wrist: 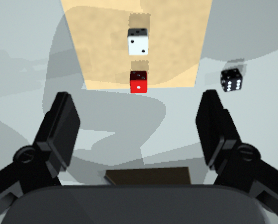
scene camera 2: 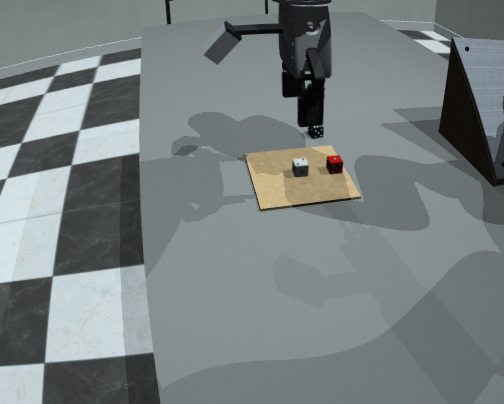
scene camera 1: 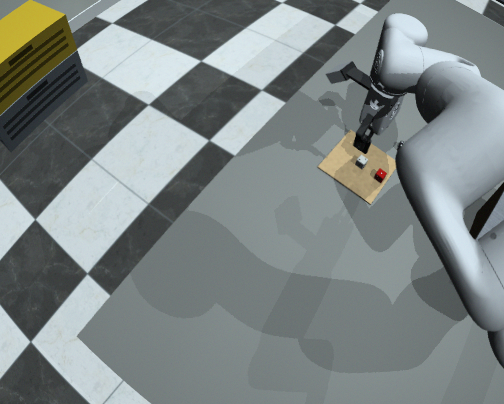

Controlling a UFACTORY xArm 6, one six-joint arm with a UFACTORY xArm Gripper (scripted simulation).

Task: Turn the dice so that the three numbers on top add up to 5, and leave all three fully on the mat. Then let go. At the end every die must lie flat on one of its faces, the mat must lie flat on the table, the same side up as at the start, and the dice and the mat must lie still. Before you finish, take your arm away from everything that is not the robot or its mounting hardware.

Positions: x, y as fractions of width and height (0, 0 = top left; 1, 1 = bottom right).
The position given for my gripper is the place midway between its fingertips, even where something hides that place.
My gripper shows in the wrist view (0.49, 0.47), in scene camera 2 (0.60, 0.27) and in scene camera 1 (0.74, 0.34). A tan mat shows in the wrist view (0.63, 0.19), in scene camera 2 (0.55, 0.46) and in scene camera 1 (0.68, 0.40).
